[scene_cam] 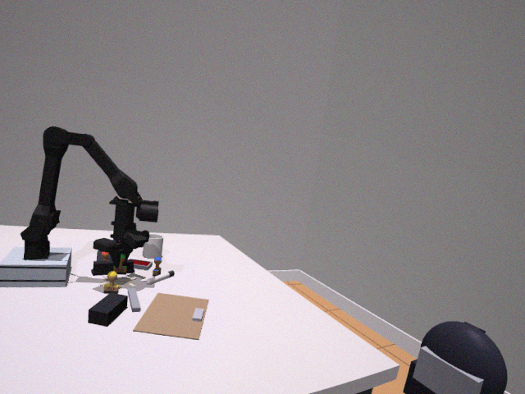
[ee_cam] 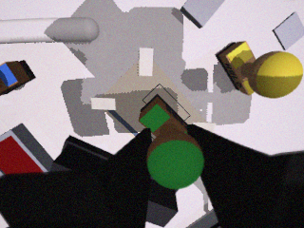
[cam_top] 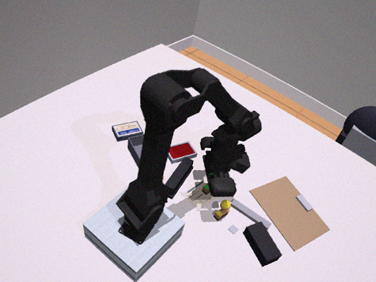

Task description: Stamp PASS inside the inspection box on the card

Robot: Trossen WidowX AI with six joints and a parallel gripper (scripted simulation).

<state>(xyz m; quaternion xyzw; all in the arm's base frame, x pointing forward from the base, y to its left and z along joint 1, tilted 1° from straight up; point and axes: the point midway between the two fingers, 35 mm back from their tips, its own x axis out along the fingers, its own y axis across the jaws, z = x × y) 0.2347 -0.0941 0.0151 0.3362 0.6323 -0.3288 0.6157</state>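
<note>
The beige card lies 60 mm below my gripper tip and 10 mm to the left of it. The rest, counted from my gripper tip: green-knobbed stamp right at my gripper tip; then grey bar 140 mm to the right, 50 mm below, 10 mm ahead; then yellow-knobbed stamp 60 mm to the right, 40 mm below, 40 mm behind.
</note>
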